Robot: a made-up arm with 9 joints.
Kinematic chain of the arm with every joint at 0, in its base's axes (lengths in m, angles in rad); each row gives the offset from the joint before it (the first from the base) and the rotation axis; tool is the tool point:
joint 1: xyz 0 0 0.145 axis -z
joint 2: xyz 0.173 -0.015 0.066 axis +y
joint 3: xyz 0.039 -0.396 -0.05 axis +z
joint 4: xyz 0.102 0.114 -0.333 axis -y
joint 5: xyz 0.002 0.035 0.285 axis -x
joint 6: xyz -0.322 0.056 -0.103 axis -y
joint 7: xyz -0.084 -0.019 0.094 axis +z
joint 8: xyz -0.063 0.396 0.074 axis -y
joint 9: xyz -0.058 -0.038 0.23 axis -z
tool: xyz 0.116 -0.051 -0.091
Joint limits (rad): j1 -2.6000..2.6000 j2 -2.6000..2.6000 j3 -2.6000..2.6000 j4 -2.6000..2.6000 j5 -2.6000..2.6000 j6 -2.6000..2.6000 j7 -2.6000..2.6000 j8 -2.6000..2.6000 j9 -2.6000..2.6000
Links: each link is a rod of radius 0.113 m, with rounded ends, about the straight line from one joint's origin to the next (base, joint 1, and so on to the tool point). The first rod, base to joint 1, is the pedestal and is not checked.
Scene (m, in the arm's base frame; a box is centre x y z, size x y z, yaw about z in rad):
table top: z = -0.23
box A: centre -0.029 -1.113 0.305 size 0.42 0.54 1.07 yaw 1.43
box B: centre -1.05 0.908 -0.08 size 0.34 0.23 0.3 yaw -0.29
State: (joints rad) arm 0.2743 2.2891 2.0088 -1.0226 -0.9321 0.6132 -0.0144 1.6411 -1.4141
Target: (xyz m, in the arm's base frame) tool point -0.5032 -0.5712 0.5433
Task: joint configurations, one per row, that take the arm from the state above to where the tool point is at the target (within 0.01 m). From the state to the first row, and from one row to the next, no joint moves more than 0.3 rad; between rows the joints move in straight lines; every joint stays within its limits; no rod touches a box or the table.
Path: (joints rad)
1: 0.4838 2.1904 1.8156 -0.9783 -0.9798 0.5984 -0.2638 1.5216 -1.5975
2: 0.6933 2.0917 1.6224 -0.9341 -1.0275 0.5836 -0.5133 1.4021 -1.7808
3: 0.9028 1.9931 1.4291 -0.8898 -1.0752 0.5688 -0.7627 1.2826 -1.9642
4: 1.1123 1.8944 1.2359 -0.8455 -1.1228 0.5540 -1.0122 1.1631 -2.1475
5: 1.3191 1.8635 1.5128 -0.7451 -1.0418 0.5321 -0.9435 1.3827 -1.9037
6: 1.5259 1.8327 1.7896 -0.6447 -0.9607 0.5102 -0.8747 1.6024 -1.6599
7: 1.7327 1.8019 2.0665 -0.5443 -0.8796 0.4883 -0.8060 1.8221 -1.4161

